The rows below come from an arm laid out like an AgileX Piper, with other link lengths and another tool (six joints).
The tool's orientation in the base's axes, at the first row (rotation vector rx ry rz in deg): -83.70 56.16 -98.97
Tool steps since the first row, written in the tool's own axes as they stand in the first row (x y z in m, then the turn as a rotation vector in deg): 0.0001 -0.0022 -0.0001 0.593 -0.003 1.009; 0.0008 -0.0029 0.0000 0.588 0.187 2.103; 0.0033 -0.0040 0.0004 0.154 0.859 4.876; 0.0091 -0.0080 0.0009 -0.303 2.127 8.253; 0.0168 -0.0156 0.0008 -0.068 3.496 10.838; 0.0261 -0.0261 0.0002 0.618 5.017 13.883; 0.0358 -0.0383 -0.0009 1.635 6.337 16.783; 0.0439 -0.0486 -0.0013 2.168 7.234 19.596; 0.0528 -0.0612 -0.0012 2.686 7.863 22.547; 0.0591 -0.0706 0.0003 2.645 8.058 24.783
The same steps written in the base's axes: -0.0002 0.0010 0.0019 0.905 -0.633 0.388; -0.0002 0.0008 0.0029 1.990 -0.861 0.323; -0.0002 -0.0009 0.0051 4.809 -1.170 -0.212; -0.0007 -0.0039 0.0115 8.239 -1.833 -1.218; -0.0021 -0.0067 0.0218 10.782 -3.040 -2.047; -0.0043 -0.0094 0.0354 13.713 -4.768 -2.743; -0.0072 -0.0115 0.0507 16.444 -6.661 -3.117; -0.0090 -0.0133 0.0635 19.157 -7.917 -3.369; -0.0105 -0.0146 0.0788 22.004 -9.044 -3.384; -0.0102 -0.0155 0.0902 24.222 -9.385 -3.363
